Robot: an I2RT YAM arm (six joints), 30 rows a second.
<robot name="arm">
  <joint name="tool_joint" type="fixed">
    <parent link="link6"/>
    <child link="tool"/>
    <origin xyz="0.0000 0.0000 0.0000" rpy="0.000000 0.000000 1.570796"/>
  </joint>
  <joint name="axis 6" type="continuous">
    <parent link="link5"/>
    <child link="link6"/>
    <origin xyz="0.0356 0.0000 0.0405" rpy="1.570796 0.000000 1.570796"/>
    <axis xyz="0 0 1"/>
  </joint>
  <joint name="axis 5" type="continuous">
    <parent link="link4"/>
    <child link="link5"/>
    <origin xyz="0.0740 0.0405 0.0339" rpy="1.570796 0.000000 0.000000"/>
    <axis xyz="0 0 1"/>
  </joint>
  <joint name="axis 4" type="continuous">
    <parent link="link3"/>
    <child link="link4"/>
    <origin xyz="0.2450 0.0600 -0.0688" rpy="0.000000 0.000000 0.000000"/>
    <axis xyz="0 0 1"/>
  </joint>
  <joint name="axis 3" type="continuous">
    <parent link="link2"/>
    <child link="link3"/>
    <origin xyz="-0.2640 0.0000 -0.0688" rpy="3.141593 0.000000 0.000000"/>
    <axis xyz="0 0 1"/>
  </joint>
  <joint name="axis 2" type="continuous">
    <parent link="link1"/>
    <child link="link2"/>
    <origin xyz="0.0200 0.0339 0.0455" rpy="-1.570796 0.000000 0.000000"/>
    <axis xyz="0 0 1"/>
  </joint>
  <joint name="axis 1" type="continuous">
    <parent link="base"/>
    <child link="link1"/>
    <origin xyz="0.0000 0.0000 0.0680" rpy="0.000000 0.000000 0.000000"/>
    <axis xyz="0 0 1"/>
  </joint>
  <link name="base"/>
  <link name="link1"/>
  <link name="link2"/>
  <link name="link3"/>
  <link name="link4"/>
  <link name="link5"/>
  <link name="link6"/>
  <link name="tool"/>
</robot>
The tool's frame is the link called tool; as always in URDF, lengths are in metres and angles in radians. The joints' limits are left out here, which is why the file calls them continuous.
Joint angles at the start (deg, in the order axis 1, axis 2, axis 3, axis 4, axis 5, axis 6): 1.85 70.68 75.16 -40.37 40.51 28.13
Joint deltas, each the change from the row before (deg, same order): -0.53 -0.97 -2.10 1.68 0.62 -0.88; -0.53 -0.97 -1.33 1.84 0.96 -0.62; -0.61 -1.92 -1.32 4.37 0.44 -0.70; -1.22 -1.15 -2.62 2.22 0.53 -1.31; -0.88 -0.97 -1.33 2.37 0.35 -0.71; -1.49 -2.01 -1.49 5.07 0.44 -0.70; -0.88 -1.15 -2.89 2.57 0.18 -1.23; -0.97 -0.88 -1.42 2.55 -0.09 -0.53; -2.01 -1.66 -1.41 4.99 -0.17 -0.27; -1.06 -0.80 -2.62 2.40 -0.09 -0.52; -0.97 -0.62 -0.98 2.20 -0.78 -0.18
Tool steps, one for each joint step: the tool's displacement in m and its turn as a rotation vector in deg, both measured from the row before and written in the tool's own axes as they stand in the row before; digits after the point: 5 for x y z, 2 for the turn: 0.00451 -0.00390 0.00249 0.83 -0.68 -0.29; 0.00047 -0.00394 0.00041 0.83 -1.44 0.59; -0.00582 -0.00524 -0.00389 -0.67 -3.53 2.88; 0.00540 -0.00654 0.00414 1.38 -0.82 -0.37; -0.00051 -0.00447 0.00104 0.54 -1.55 0.96; -0.00765 -0.00799 -0.00184 0.20 -4.06 3.58; 0.00726 -0.00561 0.00288 0.78 -0.74 -0.44; 0.00005 -0.00437 0.00138 0.31 -1.45 1.09; -0.00763 -0.00829 0.00040 0.41 -3.83 3.74; 0.00729 -0.00575 0.00310 0.79 -0.59 0.04; -0.00097 -0.00345 0.00124 -0.26 -1.20 1.22
